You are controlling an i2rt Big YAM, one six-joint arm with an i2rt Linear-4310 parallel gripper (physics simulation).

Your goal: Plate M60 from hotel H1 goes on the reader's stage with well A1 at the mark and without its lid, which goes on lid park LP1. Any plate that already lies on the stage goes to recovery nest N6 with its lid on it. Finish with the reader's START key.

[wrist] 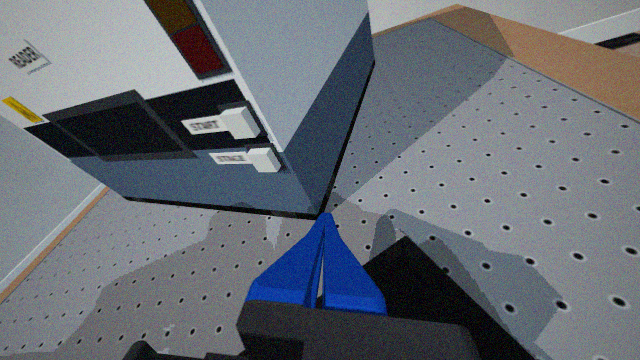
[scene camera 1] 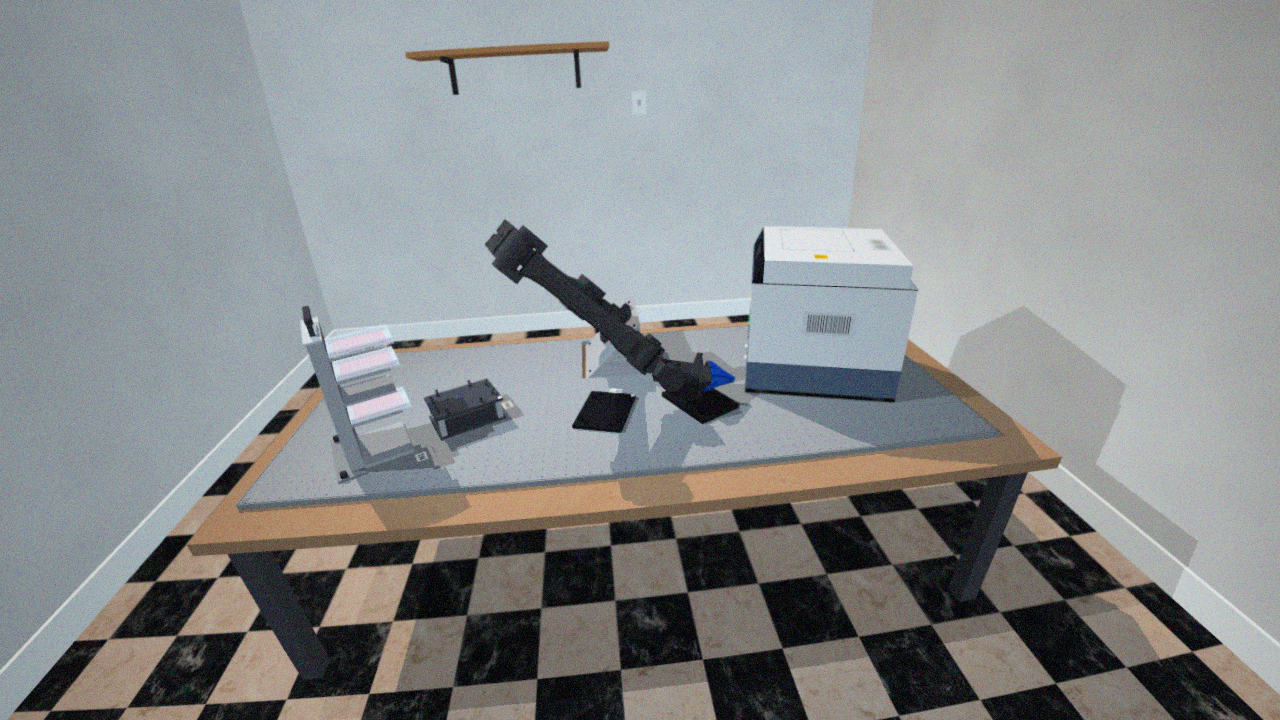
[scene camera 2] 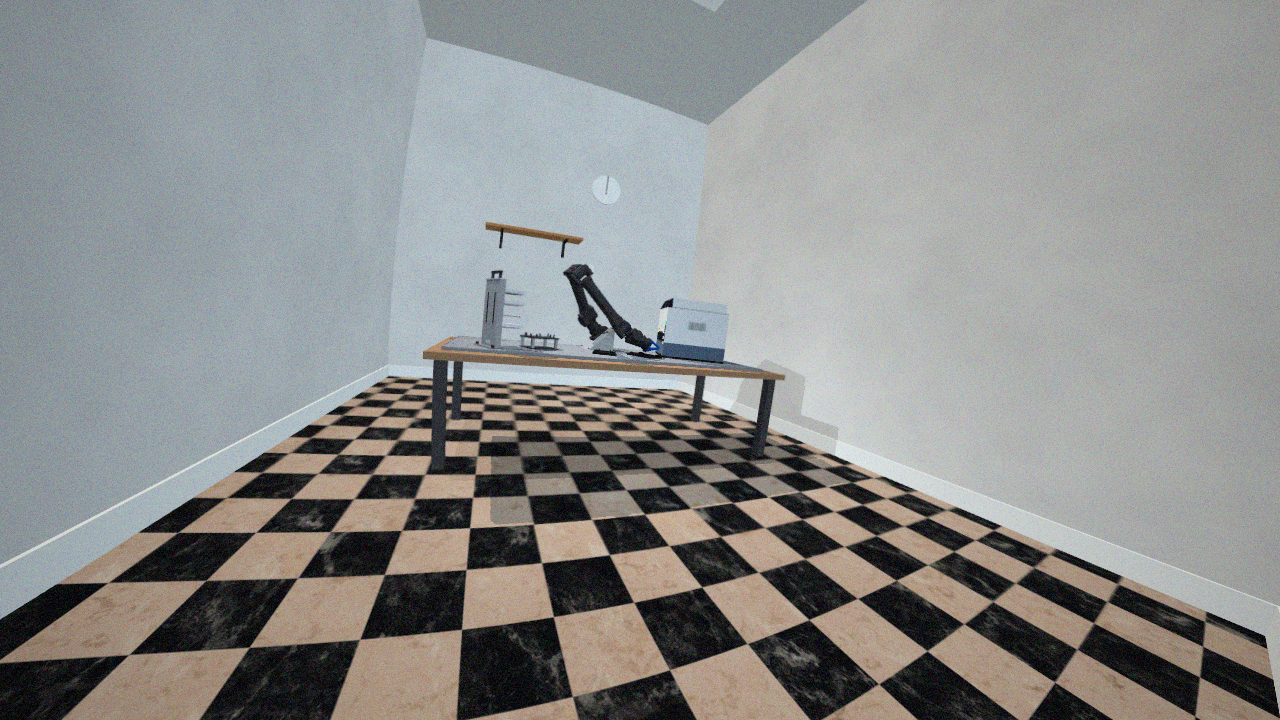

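Seen in the pictures: gripper, between the fingertips: [wrist: 326, 219] [scene camera 1: 734, 379] [scene camera 2: 659, 348]; arm's base, origin of its link: [scene camera 2: 599, 334].
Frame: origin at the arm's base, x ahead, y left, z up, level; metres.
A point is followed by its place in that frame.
Note:
The reader [scene camera 1: 827, 335] @[x 0.356, y 0.488, z 0.083 m] [scene camera 2: 693, 332] @[x 0.349, y 0.470, z 0.076 m] [wrist: 320, 65] @[x 0.331, y 0.411, z 0.015 m] stands at the table's right. In the wrist view, its front carries the white START key [wrist: 242, 123] @[x 0.285, y 0.307, z 0.028 m] above the white STAGE key [wrist: 266, 160] @[x 0.285, y 0.307, z -0.003 m]. My gripper [scene camera 1: 732, 377] @[x 0.318, y 0.273, z -0.038 m] [scene camera 2: 656, 348] @[x 0.318, y 0.273, z -0.038 m] [wrist: 326, 219] @[x 0.318, y 0.273, z -0.038 m] is shut and empty, low in front of the reader near its lower front corner, apart from both keys. A grey hotel [scene camera 1: 329, 394] @[x 0.495, y -0.610, z 0.106 m] [scene camera 2: 494, 310] @[x 0.479, y -0.633, z 0.078 m] at the left holds pinkish plates [scene camera 1: 359, 341] @[x 0.416, y -0.557, z 0.183 m] [scene camera 1: 365, 362] @[x 0.408, y -0.561, z 0.130 m] [scene camera 1: 378, 406] @[x 0.416, y -0.558, z 0.024 m]; their labels are too small to read. The stage and any plate on it do not show. I cannot identify LP1 or N6.
A black pad [scene camera 1: 716, 408] @[x 0.382, y 0.214, z -0.079 m] [wrist: 425, 295] @[x 0.370, y 0.233, z -0.079 m] lies beneath the gripper; another black pad [scene camera 1: 605, 411] @[x 0.348, y -0.056, z -0.081 m] lies left of it. A dark raised fixture with pins [scene camera 1: 465, 405] [scene camera 2: 539, 342] stands beside the hotel. A wooden shelf [scene camera 1: 507, 51] [scene camera 2: 533, 233] is on the back wall.

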